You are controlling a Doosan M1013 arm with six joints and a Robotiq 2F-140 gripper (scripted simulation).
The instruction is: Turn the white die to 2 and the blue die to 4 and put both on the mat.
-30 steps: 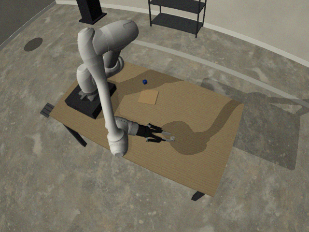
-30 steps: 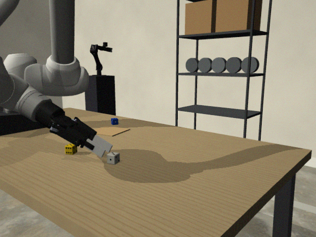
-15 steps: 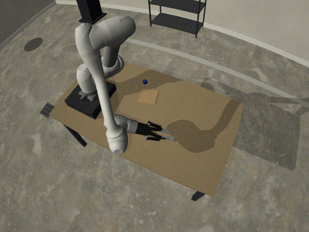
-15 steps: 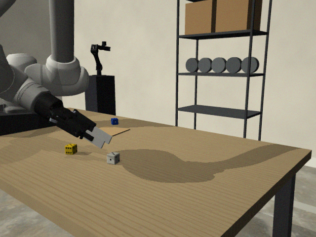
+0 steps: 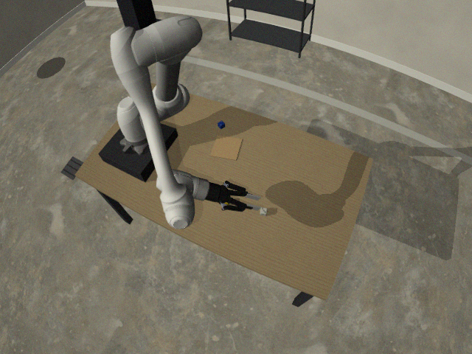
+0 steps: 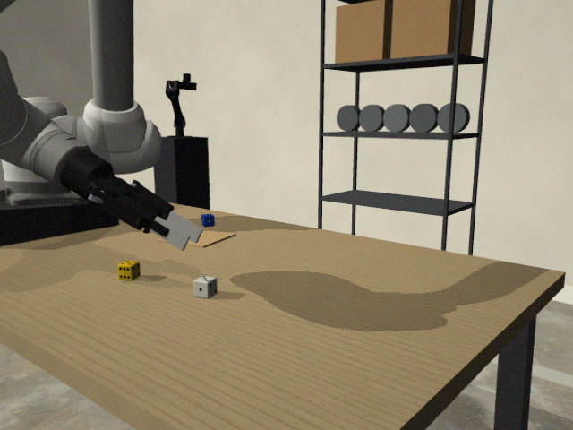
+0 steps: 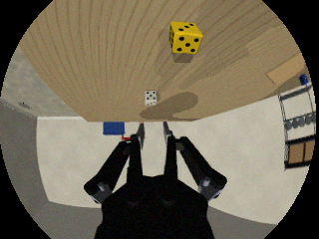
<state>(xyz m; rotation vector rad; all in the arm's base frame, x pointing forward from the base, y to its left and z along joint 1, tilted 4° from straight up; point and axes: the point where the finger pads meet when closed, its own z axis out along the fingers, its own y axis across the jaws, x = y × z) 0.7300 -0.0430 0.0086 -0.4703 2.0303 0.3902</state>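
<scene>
Right now my hand is 5 cm short of the white die, 2 cm to the right of it and 10 cm above it. Also, from my hand: blue die: 41 cm behind, 36 cm to the left, 10 cm below; then mat: 31 cm behind, 25 cm to the left, 11 cm below; then yellow die: 13 cm behind, 2 cm to the right, 10 cm below.
</scene>
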